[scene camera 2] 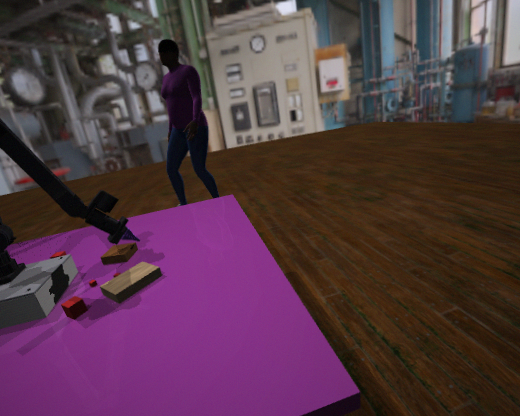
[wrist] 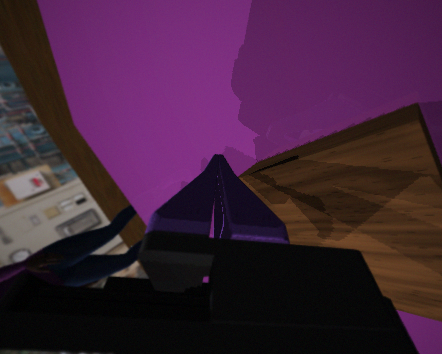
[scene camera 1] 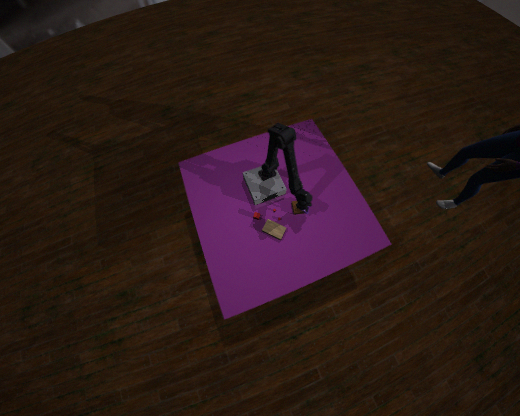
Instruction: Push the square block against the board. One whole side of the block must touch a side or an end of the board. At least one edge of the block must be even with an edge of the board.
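Frame: origin at the arm's base, x right, y ahead, z up, level; centimetres.
Seen in the pictures: gripper, fingertip midpoint: (scene camera 2: 139, 240) (wrist: 217, 161) (scene camera 1: 307, 213); arm's base, link origin: (scene camera 2: 5, 277) (scene camera 1: 267, 173).
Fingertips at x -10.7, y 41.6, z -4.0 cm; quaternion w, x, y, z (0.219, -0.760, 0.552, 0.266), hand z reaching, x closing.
Observation:
Pixels of each thing's top centre, then the offset from my fingertips to it.
- square block, top centre: (wrist: 327, 234) (scene camera 2: 118, 249) (scene camera 1: 299, 206) dx +2.1, dy -7.9, dz -0.6 cm
- board, top centre: (scene camera 2: 130, 276) (scene camera 1: 274, 228) dx +27.1, dy -2.0, dz -0.6 cm
- red cube, top centre: (scene camera 2: 71, 301) (scene camera 1: 256, 215) dx +33.3, dy -17.0, dz +0.3 cm
- small cube, top centre: (scene camera 2: 92, 281) (scene camera 1: 274, 209) dx +19.4, dy -15.0, dz -2.1 cm
- red piece, top centre: (scene camera 2: 57, 254) dx -9.6, dy -32.6, dz +0.3 cm
The square block (scene camera 1: 297, 208) (scene camera 2: 119, 254) (wrist: 360, 200) is dark brown wood and lies flat on the purple table. The board (scene camera 1: 274, 229) (scene camera 2: 131, 281) is light wood, longer than the block, and lies flat on the table; it does not show in the wrist view. A gap of table separates the block from the board. My gripper (scene camera 1: 306, 210) (scene camera 2: 138, 240) (wrist: 217, 161) is shut and empty, with its purple fingertips beside a corner of the block on the side away from the arm's base. Whether the fingertips touch the block or the table I cannot tell.
A red cube (scene camera 1: 257, 215) (scene camera 2: 74, 307) lies left of the board. Tiny red pieces, one of them a small cube (scene camera 1: 274, 210) (scene camera 2: 92, 283), lie between the base and the board. The grey base plate (scene camera 1: 256, 189) (scene camera 2: 25, 305) stands behind them. Another red piece (scene camera 2: 58, 254) shows behind the plate.

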